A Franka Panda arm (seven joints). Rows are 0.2 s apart.
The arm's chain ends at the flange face. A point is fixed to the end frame.
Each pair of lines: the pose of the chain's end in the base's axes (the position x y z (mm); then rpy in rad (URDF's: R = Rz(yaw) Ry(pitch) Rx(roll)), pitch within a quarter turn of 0, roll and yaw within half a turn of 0), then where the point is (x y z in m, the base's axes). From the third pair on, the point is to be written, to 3 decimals.
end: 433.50, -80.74, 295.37, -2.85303, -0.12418, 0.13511
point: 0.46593 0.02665 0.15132
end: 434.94, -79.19, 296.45, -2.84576, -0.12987, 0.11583
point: 0.47003 0.02870 0.15341
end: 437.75, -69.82, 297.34, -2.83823, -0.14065, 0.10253
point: 0.476 0.039 0.156
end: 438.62, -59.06, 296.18, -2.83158, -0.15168, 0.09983
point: 0.478 0.051 0.156
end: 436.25, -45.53, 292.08, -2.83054, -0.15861, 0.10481
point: 0.476 0.065 0.152
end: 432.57, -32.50, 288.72, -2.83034, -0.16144, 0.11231
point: 0.472 0.078 0.149
